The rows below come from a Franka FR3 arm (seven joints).
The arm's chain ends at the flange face. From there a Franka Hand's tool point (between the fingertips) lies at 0.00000 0.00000 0.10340 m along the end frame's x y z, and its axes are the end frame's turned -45 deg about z.
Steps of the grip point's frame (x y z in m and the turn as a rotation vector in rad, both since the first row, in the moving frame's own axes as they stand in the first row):
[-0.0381, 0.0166, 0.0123, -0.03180, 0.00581, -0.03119]
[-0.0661, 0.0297, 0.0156, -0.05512, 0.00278, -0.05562]
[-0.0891, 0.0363, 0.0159, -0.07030, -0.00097, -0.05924]
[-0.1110, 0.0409, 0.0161, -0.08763, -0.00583, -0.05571]
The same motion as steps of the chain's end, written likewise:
[-0.0180, 0.0368, 0.0124, -0.01838, 0.02659, -0.03119]
[-0.0301, 0.0640, 0.0158, -0.03701, 0.04094, -0.05562]
[-0.0426, 0.0836, 0.0162, -0.05040, 0.04902, -0.05924]
[-0.0557, 0.1008, 0.0165, -0.06609, 0.05784, -0.05571]

